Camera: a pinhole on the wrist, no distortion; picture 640 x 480 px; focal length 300.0 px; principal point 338.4 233.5 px. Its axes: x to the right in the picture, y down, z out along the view. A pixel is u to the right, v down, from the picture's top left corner.
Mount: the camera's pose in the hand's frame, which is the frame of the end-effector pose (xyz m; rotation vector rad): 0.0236 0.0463 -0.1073 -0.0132 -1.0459 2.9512
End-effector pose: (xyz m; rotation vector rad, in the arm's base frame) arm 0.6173 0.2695 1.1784 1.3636 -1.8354 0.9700
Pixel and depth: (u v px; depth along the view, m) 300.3 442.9 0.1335
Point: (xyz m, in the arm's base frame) 0.7184 0.2832 1.2627
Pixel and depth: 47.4 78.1 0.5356
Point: 0.5281 -0.4230 1.3921
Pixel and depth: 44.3 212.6 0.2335
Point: 0.6365 0.0578 1.3596
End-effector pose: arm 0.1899 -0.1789 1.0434 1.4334 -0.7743 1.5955
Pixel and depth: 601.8 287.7 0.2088
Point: 0.3030 -0.1825 0.8789
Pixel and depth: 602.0 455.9 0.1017
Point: 0.2205 -0.0901 0.9587
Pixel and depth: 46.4 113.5 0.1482
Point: 0.2140 -0.1877 1.2142
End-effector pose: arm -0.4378 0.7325 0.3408 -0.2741 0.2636 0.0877
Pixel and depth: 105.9 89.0 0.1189
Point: -0.3239 0.7584 0.3262
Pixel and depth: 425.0 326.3 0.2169
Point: -0.4564 0.5998 0.4056
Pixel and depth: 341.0 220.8 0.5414
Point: -0.3116 0.5590 0.7124
